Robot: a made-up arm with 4 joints.
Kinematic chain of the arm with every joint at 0, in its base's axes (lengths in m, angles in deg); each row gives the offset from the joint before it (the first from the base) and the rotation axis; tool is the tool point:
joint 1: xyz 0 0 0.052 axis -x
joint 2: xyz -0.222 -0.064 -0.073 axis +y
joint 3: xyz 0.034 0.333 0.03 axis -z
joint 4: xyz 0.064 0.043 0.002 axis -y
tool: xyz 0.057 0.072 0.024
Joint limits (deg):
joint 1: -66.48..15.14
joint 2: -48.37..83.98
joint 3: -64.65..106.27
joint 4: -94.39..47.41
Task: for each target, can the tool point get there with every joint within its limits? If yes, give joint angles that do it. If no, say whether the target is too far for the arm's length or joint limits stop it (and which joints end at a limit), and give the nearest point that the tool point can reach.
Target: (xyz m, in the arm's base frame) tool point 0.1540 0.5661 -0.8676
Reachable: no: too far | nearest point -0.1352 0.2970 -0.2635 | short by 0.722 m
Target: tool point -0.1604 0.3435 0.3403
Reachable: yes | joints -52.33 55.83 -40.96 -17.08
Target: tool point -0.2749 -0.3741 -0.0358
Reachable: no: joint limits stop it (at a limit: joint 1, joint 2, joint 3) | nearest point -0.1986 -0.0011 0.1915 | short by 0.443 m
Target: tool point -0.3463 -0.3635 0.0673
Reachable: no: joint limits stop it (at a limit: joint 1, joint 2, joint 3) | nearest point -0.2053 -0.0061 0.2056 | short by 0.408 m
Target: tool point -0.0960 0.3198 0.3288
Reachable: yes | joints -52.39 36.43 -18.23 10.09
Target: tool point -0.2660 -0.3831 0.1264
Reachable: no: joint limits stop it (at a limit: joint 1, joint 2) | nearest point -0.1972 -0.0114 0.2183 | short by 0.389 m
